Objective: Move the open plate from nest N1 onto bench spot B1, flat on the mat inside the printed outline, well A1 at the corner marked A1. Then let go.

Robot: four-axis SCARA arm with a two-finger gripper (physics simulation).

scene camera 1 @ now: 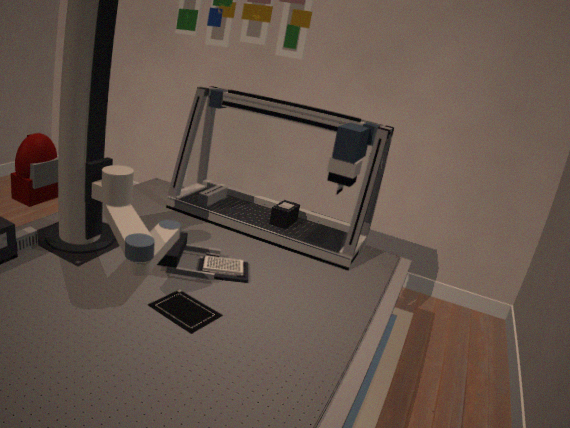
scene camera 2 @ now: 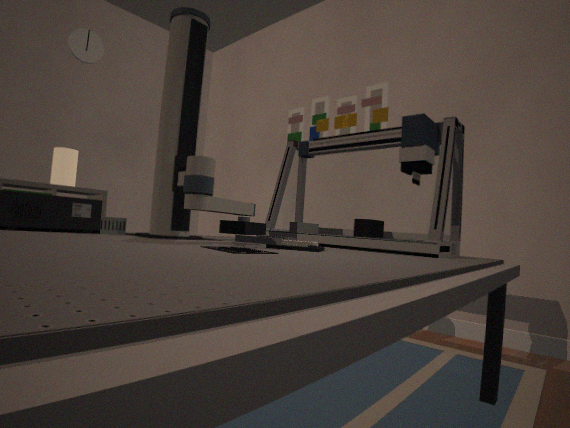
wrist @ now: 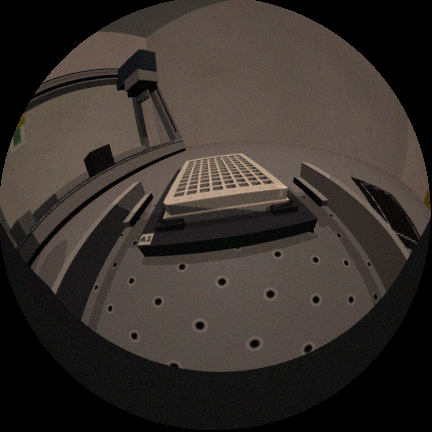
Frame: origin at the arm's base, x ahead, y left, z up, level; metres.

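Seen in the pictures: gripper, between the fingertips: [scene camera 1: 217, 264] [scene camera 2: 290, 241] [wrist: 221, 176]; arm's base, origin of its link: [scene camera 1: 80, 239].
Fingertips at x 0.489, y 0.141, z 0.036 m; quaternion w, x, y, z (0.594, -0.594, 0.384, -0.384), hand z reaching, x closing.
Observation:
Offsets run from my fingertips to a thing's top centre. "pt": to the spot under its first point.
The open plate {dy +0.011, dx +0.017, dz +0.003 m} [scene camera 1: 225, 265] [wrist: 225, 175], pale with a grid of wells, sits in the dark nest N1 [scene camera 1: 244, 273] [wrist: 230, 239]. The nest's A1 label {pt dy +0.022, dx -0.075, dz -0.011 m} [wrist: 146, 239] is at its near left corner in the wrist view. My gripper [scene camera 1: 216, 265] [wrist: 221, 176] is open, with one finger on each side of the plate and a gap to it on both sides. The black mat of B1 {dy -0.256, dx +0.050, dz -0.021 m} [scene camera 1: 185, 311] [scene camera 2: 239, 250] [wrist: 390, 210], with a printed outline, lies beside the nest, outside the right finger in the wrist view. The plate's far side is hidden in the wrist view.
A gantry frame {pt dy +0.299, dx +0.157, dz -0.024 m} [scene camera 1: 295, 254] [scene camera 2: 380, 246] stands behind the nest, with a dark block {pt dy +0.374, dx +0.064, dz +0.084 m} [scene camera 1: 285, 214] [scene camera 2: 369, 228] [wrist: 99, 160] on its deck and a tool head {pt dy +0.324, dx +0.262, dz +0.422 m} [scene camera 1: 350, 142] [scene camera 2: 419, 135] [wrist: 138, 70] hanging at its right. The arm's column [scene camera 1: 77, 125] [scene camera 2: 175, 125] stands at the left.

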